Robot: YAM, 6 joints.
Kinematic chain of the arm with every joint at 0, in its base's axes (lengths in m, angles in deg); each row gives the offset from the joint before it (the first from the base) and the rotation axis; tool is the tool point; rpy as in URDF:
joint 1: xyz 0 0 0.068 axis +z
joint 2: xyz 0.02 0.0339 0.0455 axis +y
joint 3: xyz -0.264 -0.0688 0 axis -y
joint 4: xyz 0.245 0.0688 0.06 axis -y
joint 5: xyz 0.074 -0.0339 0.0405 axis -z
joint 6: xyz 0.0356 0 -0.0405 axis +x
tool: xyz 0 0 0 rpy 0 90 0
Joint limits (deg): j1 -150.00..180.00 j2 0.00..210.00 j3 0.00..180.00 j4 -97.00..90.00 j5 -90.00..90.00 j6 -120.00..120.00
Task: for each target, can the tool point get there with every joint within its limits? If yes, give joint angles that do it. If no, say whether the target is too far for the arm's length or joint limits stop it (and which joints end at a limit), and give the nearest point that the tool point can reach.
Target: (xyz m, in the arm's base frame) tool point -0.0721 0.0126 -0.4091
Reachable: no: joint limits stop it (at a limit: joint 2) | nearest point -0.0989 0.0173 -0.3486 | short by 0.066 m
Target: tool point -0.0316 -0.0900 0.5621
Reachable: yes | joints -105.64 67.10 126.08 -77.97 10.03 45.36
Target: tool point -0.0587 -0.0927 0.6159
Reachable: yes | joints -118.15 58.05 93.16 19.34 13.08 89.60
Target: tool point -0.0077 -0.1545 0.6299
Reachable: yes | joints 74.72 61.82 164.22 -60.89 69.42 -75.18
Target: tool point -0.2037 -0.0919 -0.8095
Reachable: no: too far | nearest point -0.2058 -0.1168 -0.3801 | short by 0.430 m
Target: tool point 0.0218 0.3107 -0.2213
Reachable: yes | joints 92.29 180.55 76.99 30.74 74.03 -89.15
